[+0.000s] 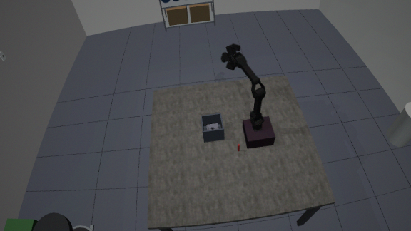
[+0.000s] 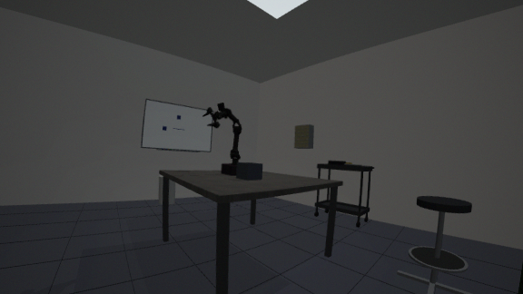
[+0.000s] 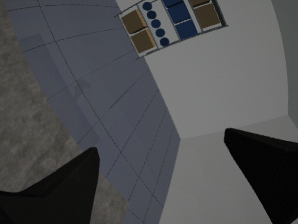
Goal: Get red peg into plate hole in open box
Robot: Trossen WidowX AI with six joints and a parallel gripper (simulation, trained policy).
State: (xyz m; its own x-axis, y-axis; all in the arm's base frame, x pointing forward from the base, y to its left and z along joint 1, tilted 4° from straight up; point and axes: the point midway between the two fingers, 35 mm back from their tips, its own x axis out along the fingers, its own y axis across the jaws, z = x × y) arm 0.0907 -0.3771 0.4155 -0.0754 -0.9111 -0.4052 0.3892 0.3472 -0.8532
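Right now the red peg is 540 mm to the left of my gripper tip, 440 mm below it and 60 mm ahead of it. Also, from my gripper tip: light plate 430 mm below, 340 mm to the left, 230 mm ahead.
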